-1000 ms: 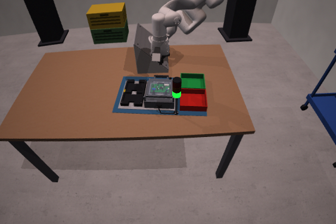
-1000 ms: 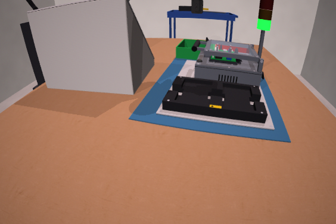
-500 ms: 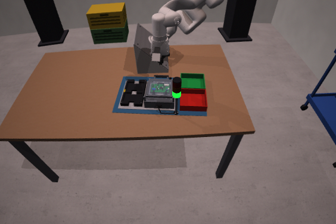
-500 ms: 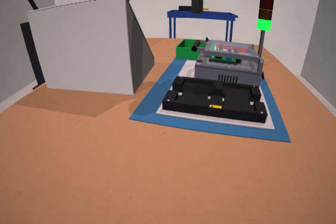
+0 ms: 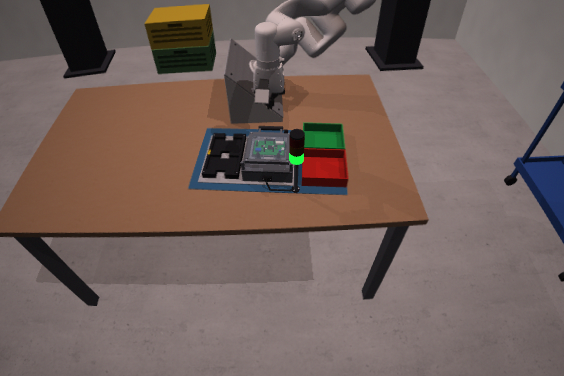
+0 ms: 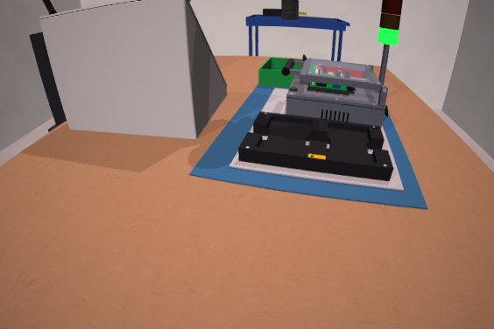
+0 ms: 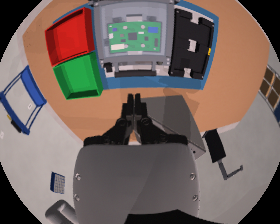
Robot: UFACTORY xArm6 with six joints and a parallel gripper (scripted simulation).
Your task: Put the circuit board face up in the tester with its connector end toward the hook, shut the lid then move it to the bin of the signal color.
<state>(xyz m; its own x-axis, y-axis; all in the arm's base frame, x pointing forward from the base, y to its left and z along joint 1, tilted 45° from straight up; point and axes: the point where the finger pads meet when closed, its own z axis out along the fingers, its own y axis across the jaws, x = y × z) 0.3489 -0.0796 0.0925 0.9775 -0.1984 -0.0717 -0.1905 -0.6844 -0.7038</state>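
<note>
Right now my hand is 3 cm short of the latch hook, 5 cm to the right of it and 12 cm above it. From my hand the other things lie so: green circuit board 8 cm ahead, 1 cm to the right, 14 cm below; then tester lid 9 cm ahead, 2 cm to the right, 12 cm below; then plate 9 cm ahead, 1 cm to the right, 14 cm below.
</note>
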